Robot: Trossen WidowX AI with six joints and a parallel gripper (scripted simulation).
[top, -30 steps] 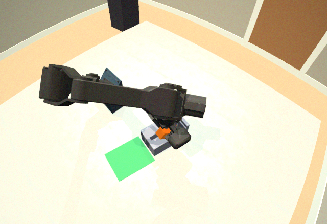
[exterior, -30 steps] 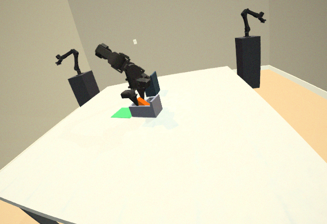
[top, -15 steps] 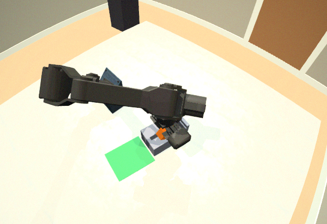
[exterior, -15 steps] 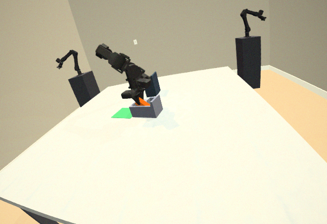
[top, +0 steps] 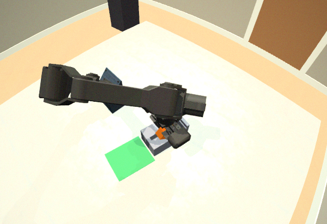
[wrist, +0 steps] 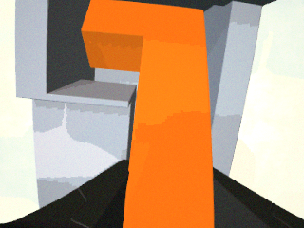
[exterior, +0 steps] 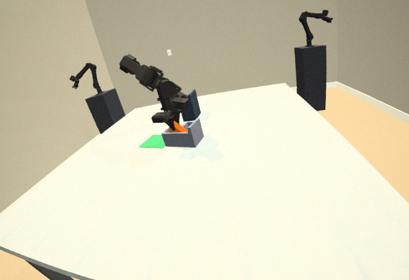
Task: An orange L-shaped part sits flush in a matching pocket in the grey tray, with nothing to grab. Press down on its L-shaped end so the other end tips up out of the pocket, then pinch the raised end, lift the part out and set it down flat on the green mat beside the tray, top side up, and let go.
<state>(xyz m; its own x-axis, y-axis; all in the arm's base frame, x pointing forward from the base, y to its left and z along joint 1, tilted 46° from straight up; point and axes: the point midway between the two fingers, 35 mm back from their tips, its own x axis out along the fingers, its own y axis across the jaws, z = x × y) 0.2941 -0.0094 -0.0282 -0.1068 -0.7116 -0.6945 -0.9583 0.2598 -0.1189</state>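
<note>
My gripper tip is now 5 cm past the green mat, 13 cm to the left of it and 9 cm above it. From my gripper tip the other things lie so: orange L-shaped part: 1 cm behind, 4 cm to the left, 3 cm below.
</note>
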